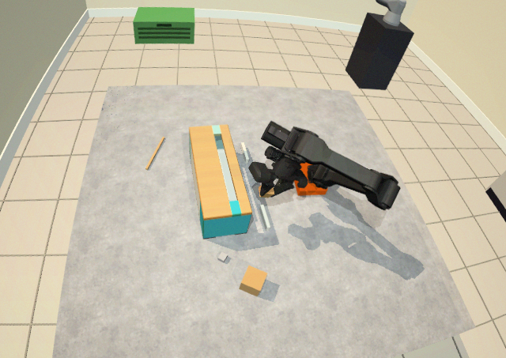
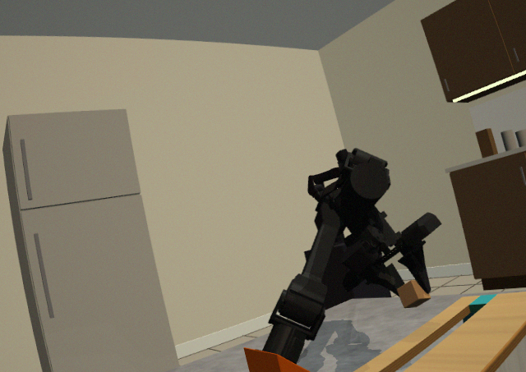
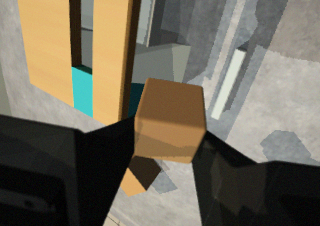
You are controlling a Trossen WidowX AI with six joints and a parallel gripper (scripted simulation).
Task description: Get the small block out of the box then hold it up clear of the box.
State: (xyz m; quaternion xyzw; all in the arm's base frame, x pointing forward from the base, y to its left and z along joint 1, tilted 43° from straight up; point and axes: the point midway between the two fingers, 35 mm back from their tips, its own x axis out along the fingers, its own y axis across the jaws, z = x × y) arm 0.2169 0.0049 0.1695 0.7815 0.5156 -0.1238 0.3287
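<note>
Right now my gripper tip is 1 cm to the left of the small block and 1 cm below it. Round my gripper tip: thin wooden stick (34 cm to the right, 34 cm ahead, 14 cm below); tiny grey cube (14 cm below, 14 cm ahead, 12 cm to the left); long box (15 cm to the right, 9 cm ahead, 8 cm below).
</note>
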